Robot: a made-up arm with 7 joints.
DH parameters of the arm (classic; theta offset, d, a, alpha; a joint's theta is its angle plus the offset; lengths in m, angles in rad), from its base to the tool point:
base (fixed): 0 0.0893 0 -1.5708
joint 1: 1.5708 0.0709 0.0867 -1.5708
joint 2: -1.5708 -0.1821 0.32 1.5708
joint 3: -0.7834 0 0.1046 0
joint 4: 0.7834 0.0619 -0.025 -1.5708
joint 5: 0 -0.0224 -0.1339 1.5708
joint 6: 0 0.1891 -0.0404 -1.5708
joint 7: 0 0.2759 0.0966 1.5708
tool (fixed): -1.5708 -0.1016 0 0
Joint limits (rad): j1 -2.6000..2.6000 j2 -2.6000..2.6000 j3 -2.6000..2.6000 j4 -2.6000..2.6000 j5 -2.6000..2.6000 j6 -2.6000..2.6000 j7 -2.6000..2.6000
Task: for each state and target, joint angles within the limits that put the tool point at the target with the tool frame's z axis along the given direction. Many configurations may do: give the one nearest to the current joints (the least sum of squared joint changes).
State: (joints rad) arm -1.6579 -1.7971 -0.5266 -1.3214 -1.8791 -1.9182 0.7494
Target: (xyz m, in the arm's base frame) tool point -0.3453 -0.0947 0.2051 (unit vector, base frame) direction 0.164 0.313 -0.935
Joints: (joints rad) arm -1.7755 -1.5340 -0.6897 -1.6105 -1.9104 -1.6522 0.6485
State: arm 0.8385 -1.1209 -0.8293 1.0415 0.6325 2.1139 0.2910
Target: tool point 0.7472 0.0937 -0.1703 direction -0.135 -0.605 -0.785
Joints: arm 0.9971 -1.4436 -0.2711 1.6452 -0.2191 2.4292 0.8370
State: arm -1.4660 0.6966 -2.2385 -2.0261 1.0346 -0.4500 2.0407
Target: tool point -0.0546 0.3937 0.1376 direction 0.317 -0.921 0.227
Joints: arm -1.7443 1.2995 -2.5789 -2.3067 1.3916 -0.1265 1.8997
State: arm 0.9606 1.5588 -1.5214 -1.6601 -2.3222 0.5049 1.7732
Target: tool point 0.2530 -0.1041 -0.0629 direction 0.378 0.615 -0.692
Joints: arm 0.3845 1.4036 -1.8903 -2.0079 -2.6000 0.0350 1.5803
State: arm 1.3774 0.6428 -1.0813 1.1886 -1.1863 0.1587 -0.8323
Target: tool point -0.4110 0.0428 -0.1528 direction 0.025 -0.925 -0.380
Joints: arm 1.0534 1.0193 -1.2835 0.8168 -2.1540 0.6188 -0.9164
